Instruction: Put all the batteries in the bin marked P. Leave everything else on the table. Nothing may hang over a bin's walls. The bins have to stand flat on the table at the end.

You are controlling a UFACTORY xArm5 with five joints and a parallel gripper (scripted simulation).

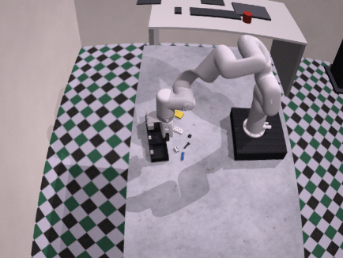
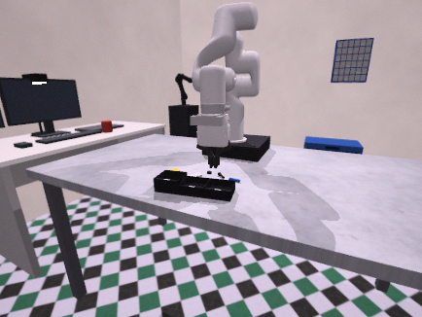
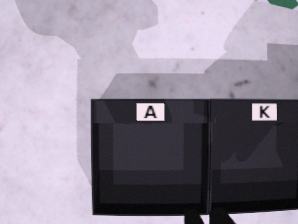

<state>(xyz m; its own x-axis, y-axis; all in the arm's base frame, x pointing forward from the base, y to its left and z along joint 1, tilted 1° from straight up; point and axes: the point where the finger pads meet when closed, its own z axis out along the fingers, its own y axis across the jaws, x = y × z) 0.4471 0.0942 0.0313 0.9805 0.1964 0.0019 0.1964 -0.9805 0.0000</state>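
Right now my hand is 8 cm past the blue battery, 4 cm to the right of it and 9 cm above it. Also, from my hand: white-and-grey item 5 cm behind, 9 cm below; P bin 5 cm ahead, 5 cm to the right, 7 cm below; black bolt 11 cm behind, 2 cm to the right, 9 cm below.
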